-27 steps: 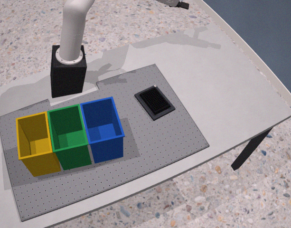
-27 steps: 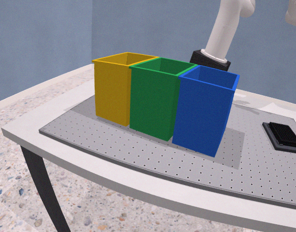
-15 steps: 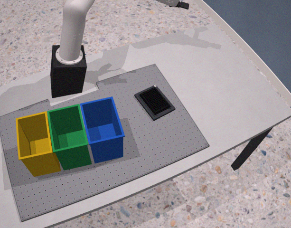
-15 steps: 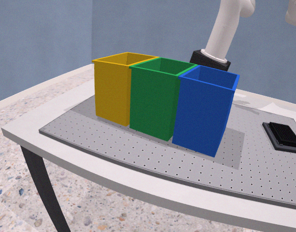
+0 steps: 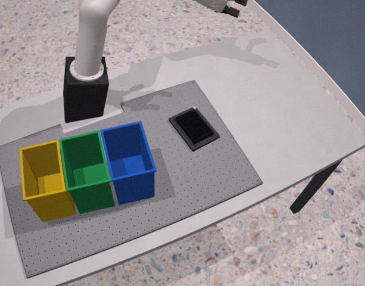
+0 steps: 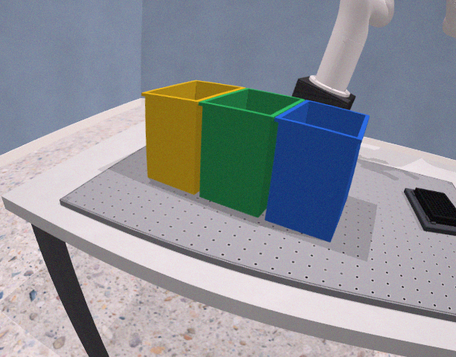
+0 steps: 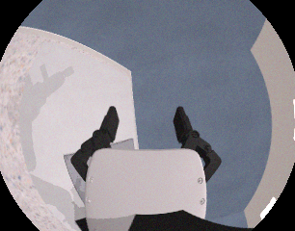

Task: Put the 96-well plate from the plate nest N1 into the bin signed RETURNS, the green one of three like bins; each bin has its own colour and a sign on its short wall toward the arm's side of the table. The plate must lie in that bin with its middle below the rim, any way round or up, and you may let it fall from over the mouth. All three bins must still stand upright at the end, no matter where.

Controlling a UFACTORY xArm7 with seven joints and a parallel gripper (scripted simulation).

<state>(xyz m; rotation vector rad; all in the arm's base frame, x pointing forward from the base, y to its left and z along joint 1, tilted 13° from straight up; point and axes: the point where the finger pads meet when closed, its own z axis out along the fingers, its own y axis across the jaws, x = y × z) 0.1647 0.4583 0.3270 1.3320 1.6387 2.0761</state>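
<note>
Now: hand 360 mm above the black 96-well plate, 250 mm to the left of it and 140 mm short of it. Round my hand: blue bin 550 mm to the right, 290 mm below, 200 mm ahead; then dark plate nest 370 mm below, 250 mm to the right, 140 mm ahead; then green bin 680 mm to the right, 290 mm below, 160 mm ahead.
</note>
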